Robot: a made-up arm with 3 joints. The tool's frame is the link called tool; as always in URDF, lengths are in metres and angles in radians.
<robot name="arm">
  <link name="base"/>
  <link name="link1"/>
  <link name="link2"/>
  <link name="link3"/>
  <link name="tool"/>
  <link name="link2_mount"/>
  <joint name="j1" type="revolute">
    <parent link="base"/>
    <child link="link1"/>
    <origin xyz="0 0 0.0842" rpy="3.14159 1.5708 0"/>
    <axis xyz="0 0 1"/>
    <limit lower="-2.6" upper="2.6" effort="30" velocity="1.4"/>
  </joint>
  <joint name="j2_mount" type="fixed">
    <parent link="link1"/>
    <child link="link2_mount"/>
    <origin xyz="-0.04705 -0.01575 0.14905" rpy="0 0 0"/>
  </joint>
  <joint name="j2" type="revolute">
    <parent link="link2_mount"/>
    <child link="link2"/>
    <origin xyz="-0.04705 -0.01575 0.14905" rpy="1.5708 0 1.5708"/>
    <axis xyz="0 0 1"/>
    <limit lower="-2.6" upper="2.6" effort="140" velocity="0.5"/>
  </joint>
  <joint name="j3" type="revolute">
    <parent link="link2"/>
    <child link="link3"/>
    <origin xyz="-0.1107 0.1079 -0.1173" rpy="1.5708 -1.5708 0"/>
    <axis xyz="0 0 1"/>
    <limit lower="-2.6" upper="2.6" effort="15" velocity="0.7"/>
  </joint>
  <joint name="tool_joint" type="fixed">
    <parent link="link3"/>
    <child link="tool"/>
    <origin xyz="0.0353 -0.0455 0.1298" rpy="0 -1.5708 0"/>
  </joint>
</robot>
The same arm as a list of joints. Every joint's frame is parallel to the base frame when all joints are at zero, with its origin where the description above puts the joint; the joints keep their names.
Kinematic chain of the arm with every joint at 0, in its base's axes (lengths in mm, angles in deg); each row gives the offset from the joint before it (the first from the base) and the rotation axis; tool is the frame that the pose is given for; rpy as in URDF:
j1: xyz 0.0 0.0 84.2 axis -x
j2: xyz -298.1 31.5 94.1 axis -z
j3: xyz -107.9 110.7 117.3 axis +x
tool: xyz 129.8 -45.5 -35.3 rpy 0.00 0.00 0.00
Joint limits (deg, base to tool): -148.97..148.97 -148.97..148.97 -148.97..148.97

